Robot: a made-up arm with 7 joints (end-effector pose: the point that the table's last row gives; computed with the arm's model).
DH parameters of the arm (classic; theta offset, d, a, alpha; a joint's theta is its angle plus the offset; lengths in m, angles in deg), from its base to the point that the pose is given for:
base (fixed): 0 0.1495 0 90
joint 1: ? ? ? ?
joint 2: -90 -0.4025 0.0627 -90
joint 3: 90 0.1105 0.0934 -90
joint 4: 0 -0.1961 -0.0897 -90
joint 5: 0 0.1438 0.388 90
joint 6: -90 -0.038 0.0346 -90
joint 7: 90 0.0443 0.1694 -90
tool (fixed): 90 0.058 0 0
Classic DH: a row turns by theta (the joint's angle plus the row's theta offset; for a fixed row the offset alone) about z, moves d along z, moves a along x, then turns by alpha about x.
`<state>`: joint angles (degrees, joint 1 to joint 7).
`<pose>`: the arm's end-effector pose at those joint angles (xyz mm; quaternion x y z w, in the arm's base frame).
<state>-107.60 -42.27 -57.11 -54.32 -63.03 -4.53 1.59</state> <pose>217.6 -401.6 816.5 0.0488 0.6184 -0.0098 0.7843</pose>
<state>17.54 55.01 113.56 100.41 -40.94 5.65 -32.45</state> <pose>-472.5 -229.9 39.9 -0.4933 -0.7613 0.3966 0.1411</pose>
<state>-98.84 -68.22 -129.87 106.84 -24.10 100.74 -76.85</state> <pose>-37.0 354.7 661.7 -0.9092 0.0084 0.3481 0.2283</pose>
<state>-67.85 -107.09 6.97 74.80 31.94 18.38 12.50</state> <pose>351.3 304.0 726.4 -0.6178 0.7833 -0.0298 0.0613</pose>
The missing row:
joint 1: -90 -0.0209 0.0426 -90
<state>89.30 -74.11 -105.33 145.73 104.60 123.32 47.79</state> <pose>-44.5 -364.9 213.4 -0.4311 -0.7439 -0.4797 0.1753</pose>
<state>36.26 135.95 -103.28 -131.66 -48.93 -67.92 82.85</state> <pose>-570.0 409.8 -79.8 -0.8676 -0.4927 -0.0205 0.0641</pose>
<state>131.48 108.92 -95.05 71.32 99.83 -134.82 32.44</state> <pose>-210.1 382.2 213.4 -0.0069 -0.0012 -0.9834 0.1812</pose>
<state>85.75 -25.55 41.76 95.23 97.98 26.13 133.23</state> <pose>-127.0 -583.5 -572.6 -0.6914 -0.5798 0.1543 0.4026</pose>
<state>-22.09 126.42 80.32 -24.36 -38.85 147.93 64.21</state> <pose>-408.6 22.1 513.3 -0.9147 -0.2348 -0.2774 0.1767</pose>
